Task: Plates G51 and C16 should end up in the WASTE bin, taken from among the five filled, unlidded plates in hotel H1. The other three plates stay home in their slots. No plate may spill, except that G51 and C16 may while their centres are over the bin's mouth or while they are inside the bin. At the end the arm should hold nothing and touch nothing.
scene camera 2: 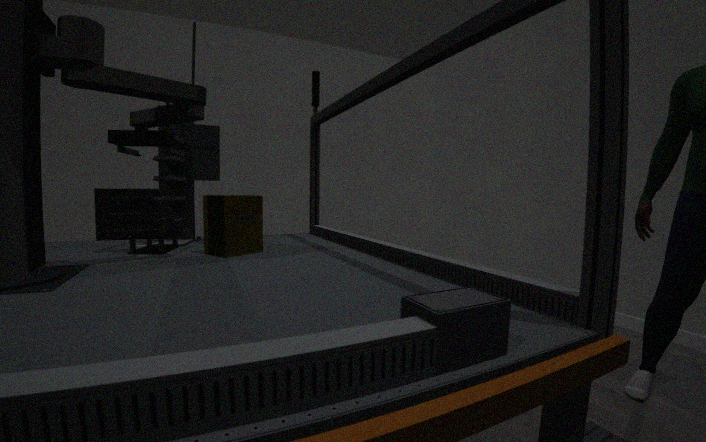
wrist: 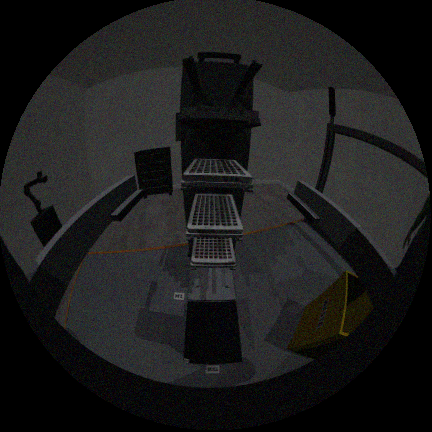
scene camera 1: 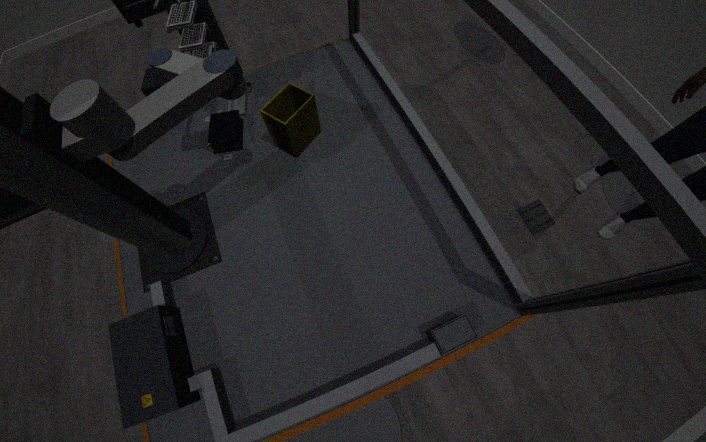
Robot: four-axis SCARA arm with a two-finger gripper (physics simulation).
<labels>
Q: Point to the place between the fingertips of my gripper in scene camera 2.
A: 160,153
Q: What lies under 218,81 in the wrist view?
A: A hotel H1.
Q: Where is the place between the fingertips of my gripper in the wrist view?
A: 217,182
</labels>
